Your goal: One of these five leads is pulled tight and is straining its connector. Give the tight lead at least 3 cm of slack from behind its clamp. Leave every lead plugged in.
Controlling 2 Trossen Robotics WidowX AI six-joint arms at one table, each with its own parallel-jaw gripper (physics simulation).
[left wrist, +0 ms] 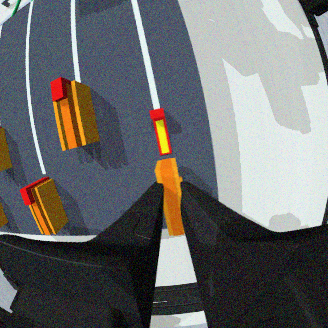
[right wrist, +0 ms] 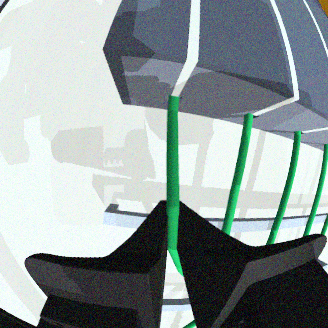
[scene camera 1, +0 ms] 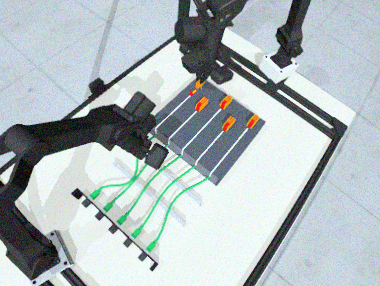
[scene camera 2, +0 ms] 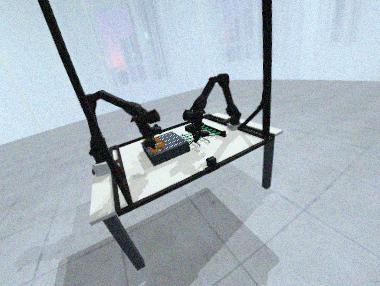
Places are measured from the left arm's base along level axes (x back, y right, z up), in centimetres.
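Where they show: left gripper, fingertip midpoint: [left wrist: 170, 188] [scene camera 1: 199, 82] [scene camera 2: 155, 148]; right gripper, fingertip midpoint: [right wrist: 168, 206] [scene camera 1: 143, 150] [scene camera 2: 195, 143]; left arm's base at its link origin: [scene camera 1: 281, 60] [scene camera 2: 102, 160]; right arm's base at its link origin: [scene camera 1: 43, 257] [scene camera 2: 235, 123].
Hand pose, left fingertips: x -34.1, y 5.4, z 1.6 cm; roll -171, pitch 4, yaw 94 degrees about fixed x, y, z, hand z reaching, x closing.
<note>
Things, the pixels of their top centre, and the offset from my left fingertips. "pt": a spot on its surface instead.
- slim orange clamp lever at a spot on its surface: [left wrist: 170, 172] pt dx -1.1, dy -0.1, dz +0.7 cm
- yellow clamp base at its top centre: [left wrist: 160, 133] [scene camera 1: 193, 90] dx -2.8, dy -0.9, dz -1.3 cm
- same lead's green part at a spot on its surface: [right wrist: 173, 150] pt dx -23.0, dy -7.0, dz -5.3 cm
- black connector strip at a spot on its surface: [scene camera 1: 114, 229] pt dx -43.7, dy -24.5, dz -6.1 cm
- neighbouring green lead at a spot on its surface: [right wrist: 240, 165] pt dx -21.9, dy -11.4, dz -6.6 cm
Five leads run white over the dark block and green to a connector strip. My left gripper [scene camera 1: 201, 80] [left wrist: 170, 188] is shut on a slim orange clamp lever [left wrist: 170, 172], beside a red and yellow clamp base [scene camera 1: 192, 93] [left wrist: 161, 132], at the end of the leftmost lead in scene camera 1. The other orange clamps [scene camera 1: 201, 104] [left wrist: 76, 115] stand apart from it. My right gripper [right wrist: 168, 206] is shut on the same lead's green part [right wrist: 173, 150], just off the block's edge; the arm hides its fingertips in scene camera 1. The five green plugs [scene camera 1: 122, 220] sit at the strip.
The dark block [scene camera 1: 216, 176] [scene camera 2: 172, 156] lies mid-table. The black connector strip [scene camera 1: 114, 229] stands at the lower left in scene camera 1. Two clear low rails [scene camera 1: 180, 218] [right wrist: 125, 218] lie under the green leads. The neighbouring green lead [right wrist: 240, 165] runs close to my right fingers. A black frame borders the table.
</note>
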